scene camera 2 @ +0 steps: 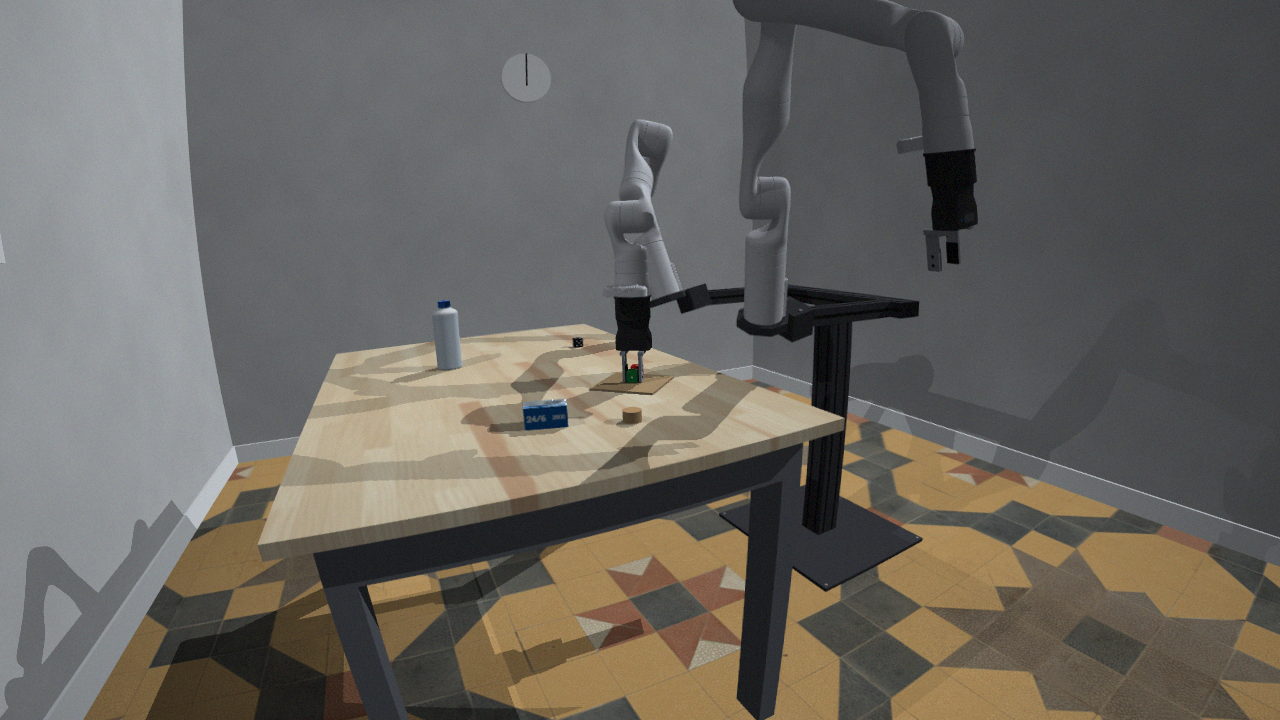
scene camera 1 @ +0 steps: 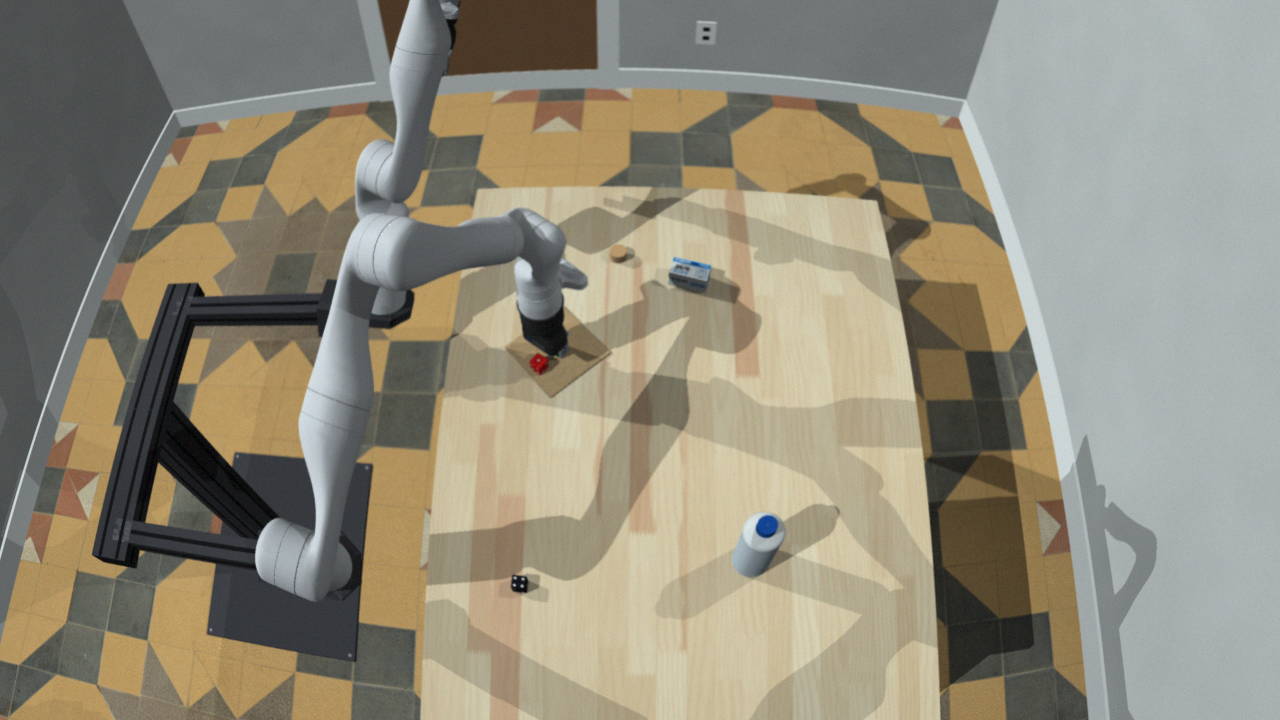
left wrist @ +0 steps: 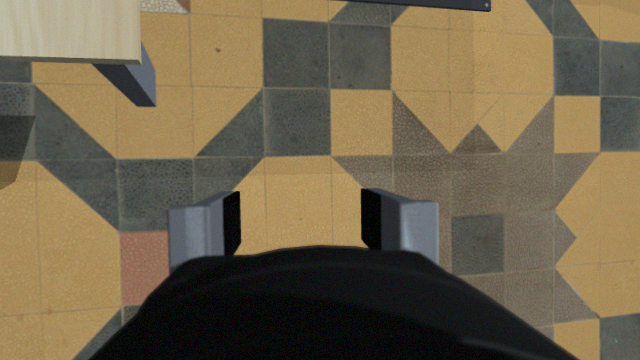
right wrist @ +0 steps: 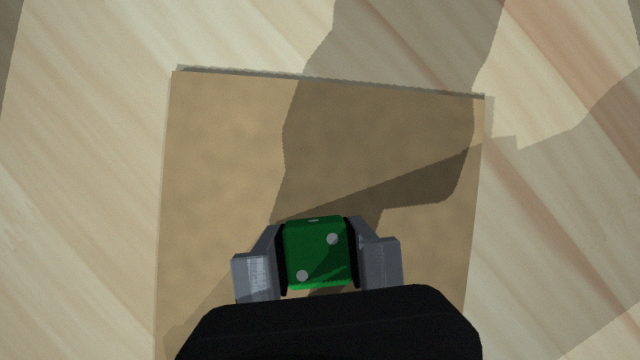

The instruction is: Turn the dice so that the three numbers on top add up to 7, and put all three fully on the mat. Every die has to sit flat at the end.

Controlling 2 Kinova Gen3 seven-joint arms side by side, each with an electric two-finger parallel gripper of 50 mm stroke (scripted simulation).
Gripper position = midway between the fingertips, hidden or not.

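My left gripper (scene camera 2: 944,266) is there to see, and so is my right gripper (scene camera 2: 633,380). I see a brown square mat (scene camera 2: 651,383) as well, and the mat is visible again in the right wrist view (right wrist: 242,152), while in the left wrist view it is out of frame. A green die (right wrist: 316,250) is also part of what I see, though the left wrist view does not show the die, which is out of frame there. I can see a staples box (scene camera 2: 546,414), and the staples box is visible in scene camera 1 (scene camera 1: 692,275) too. As for a white bottle (scene camera 1: 759,542), I see it there, and scene camera 2 (scene camera 2: 445,319) shows the bottle as well.
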